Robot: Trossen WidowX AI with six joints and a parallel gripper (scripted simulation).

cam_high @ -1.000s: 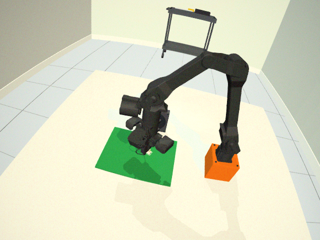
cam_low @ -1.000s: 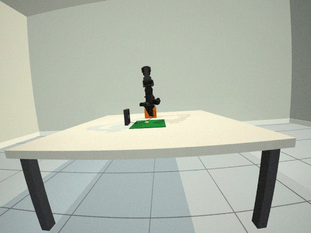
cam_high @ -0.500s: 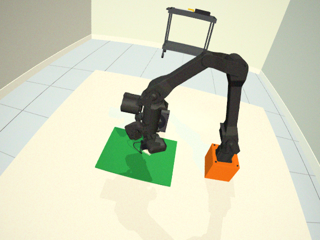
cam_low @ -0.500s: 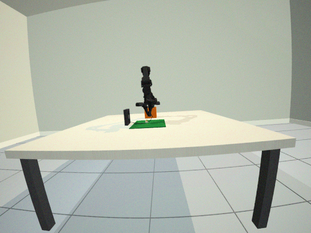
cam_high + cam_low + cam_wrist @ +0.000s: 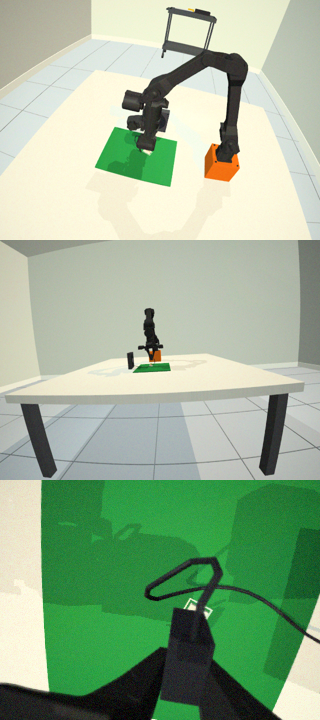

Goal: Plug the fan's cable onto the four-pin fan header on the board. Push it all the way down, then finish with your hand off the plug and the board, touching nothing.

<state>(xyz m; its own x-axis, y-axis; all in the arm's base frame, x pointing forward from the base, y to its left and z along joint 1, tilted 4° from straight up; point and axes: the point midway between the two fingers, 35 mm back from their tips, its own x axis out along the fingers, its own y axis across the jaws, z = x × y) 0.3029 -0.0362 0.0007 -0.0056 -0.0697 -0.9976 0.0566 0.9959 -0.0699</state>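
My gripper tip is 10 mm to the left of the white four-pin fan header and 60 mm above it. The rest, counted from my gripper tip: dark plug: 10 mm ahead, 10 mm above; then green board: 30 mm ahead, 10 mm to the left, 80 mm below; then fan: 10 mm behind, 150 mm to the right, 10 mm below.
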